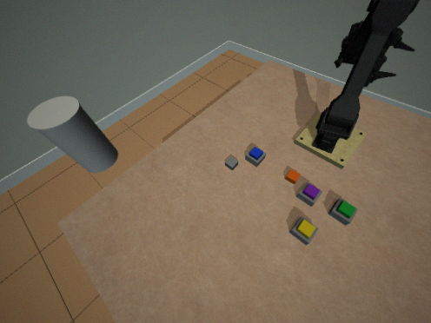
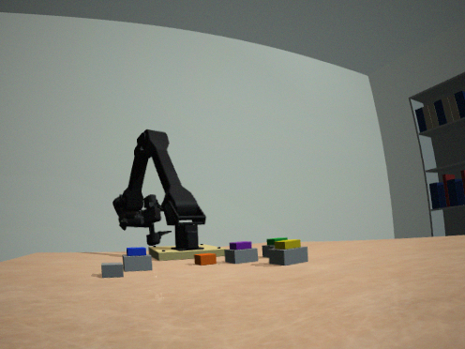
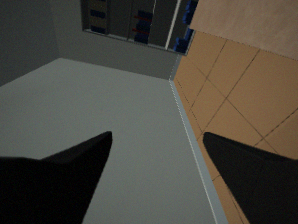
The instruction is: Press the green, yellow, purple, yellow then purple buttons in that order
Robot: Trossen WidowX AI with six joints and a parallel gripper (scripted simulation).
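My gripper tip is 62 cm short of the green button and 8 cm above it. From my gripper tip the other things lie so: purple button (62 cm ahead, 9 cm to the right, 8 cm below); then blue button (58 cm ahead, 29 cm to the right, 8 cm below); then orange block (59 cm ahead, 15 cm to the right, 10 cm below).
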